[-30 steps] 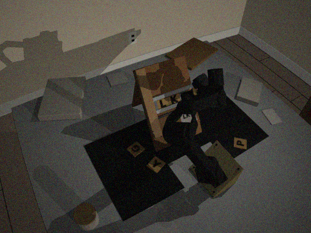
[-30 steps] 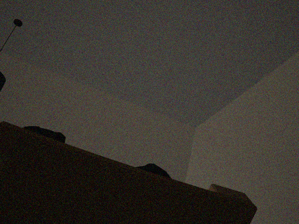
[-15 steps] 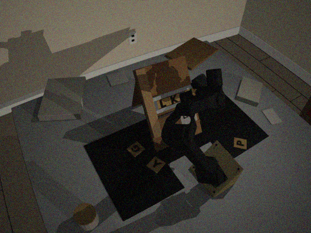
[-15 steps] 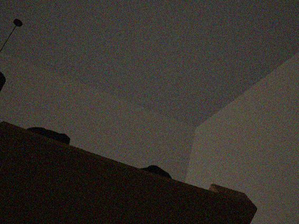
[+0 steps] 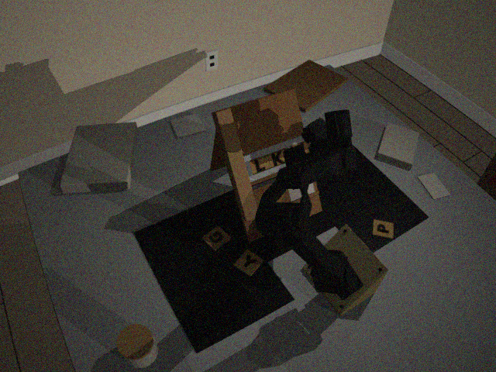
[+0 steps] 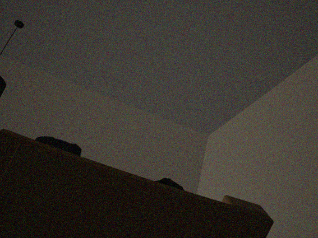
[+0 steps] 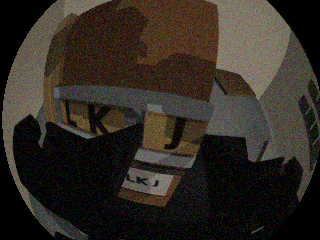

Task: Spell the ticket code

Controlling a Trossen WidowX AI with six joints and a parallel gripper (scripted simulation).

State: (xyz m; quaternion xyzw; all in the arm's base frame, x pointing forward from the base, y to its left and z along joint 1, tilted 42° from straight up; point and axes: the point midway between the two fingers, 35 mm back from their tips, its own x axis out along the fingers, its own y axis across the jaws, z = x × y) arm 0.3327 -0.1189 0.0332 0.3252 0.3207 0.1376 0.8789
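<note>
Right now the j tile is right at my gripper tip. From my gripper tip the other things lie so: white ticket 8 cm below, 5 cm behind, 2 cm to the left; then p tile 24 cm behind, 16 cm below, 15 cm to the right; then black mat 16 cm below, 15 cm behind, 8 cm to the left.
</note>
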